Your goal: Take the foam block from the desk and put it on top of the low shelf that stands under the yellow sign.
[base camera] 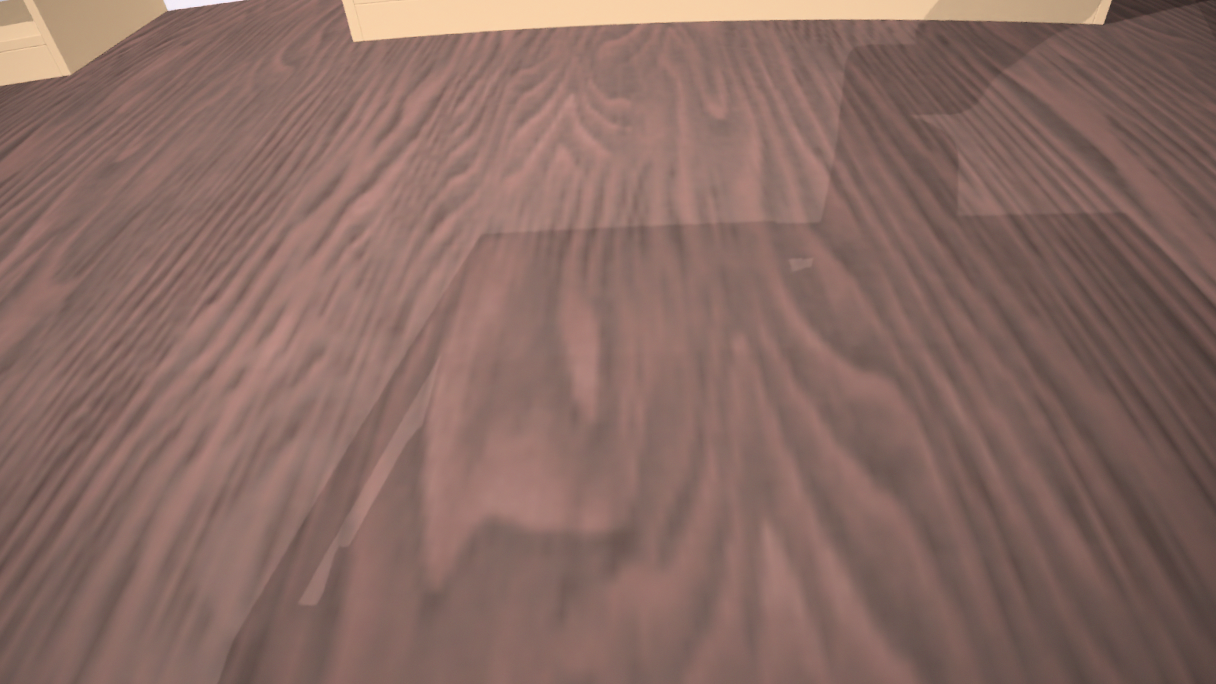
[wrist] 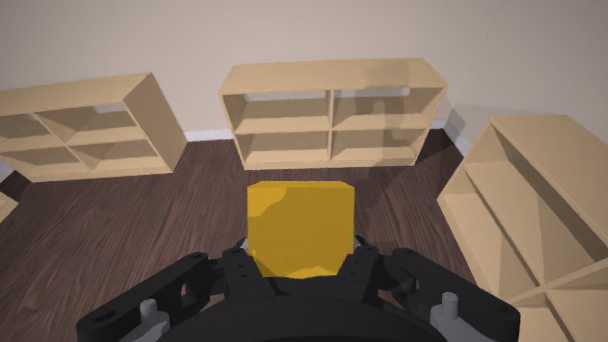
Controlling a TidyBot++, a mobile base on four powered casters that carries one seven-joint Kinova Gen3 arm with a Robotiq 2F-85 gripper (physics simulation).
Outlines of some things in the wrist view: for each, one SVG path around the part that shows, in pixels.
My gripper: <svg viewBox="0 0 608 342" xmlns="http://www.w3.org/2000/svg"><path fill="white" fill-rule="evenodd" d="M521 314L512 305L414 250L396 248L393 249L392 256L379 254L377 247L368 245L358 235L354 235L353 254L347 254L337 275L315 276L303 279L288 277L263 278L253 257L248 256L248 237L240 239L233 248L224 250L222 258L208 260L208 254L204 252L194 252L184 256L82 317L76 324L78 342L518 342ZM224 293L225 299L201 311L210 301L210 296ZM378 290L391 291L392 297L405 310L378 297ZM185 283L186 294L184 294L181 297L181 289L183 284Z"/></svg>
A yellow foam block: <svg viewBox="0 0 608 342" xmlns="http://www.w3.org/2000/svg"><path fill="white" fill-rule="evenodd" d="M247 187L248 256L253 257L263 278L288 277L303 279L315 276L337 275L347 254L353 254L354 187L342 181L261 181Z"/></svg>
